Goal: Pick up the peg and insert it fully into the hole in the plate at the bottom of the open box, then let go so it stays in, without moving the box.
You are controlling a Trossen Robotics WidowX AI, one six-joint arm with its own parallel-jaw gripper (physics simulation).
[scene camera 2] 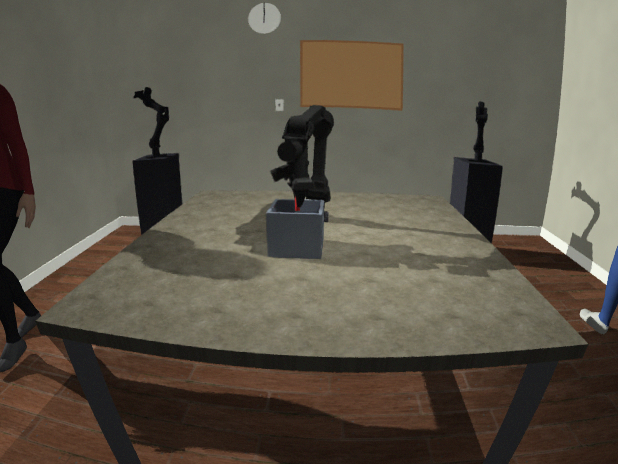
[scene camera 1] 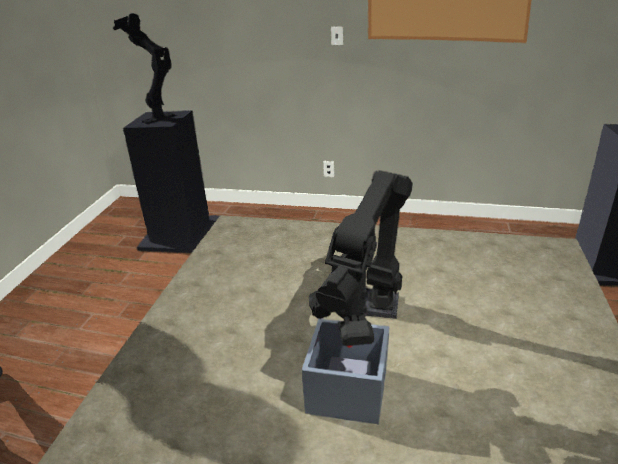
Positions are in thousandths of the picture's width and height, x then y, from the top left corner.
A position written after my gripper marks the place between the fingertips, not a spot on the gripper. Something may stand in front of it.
Labels:
My gripper shows in scene camera 2 (483, 445) and in scene camera 1 (569, 734). A blue-grey box shows in scene camera 2 (470, 505) and in scene camera 1 (554, 852).

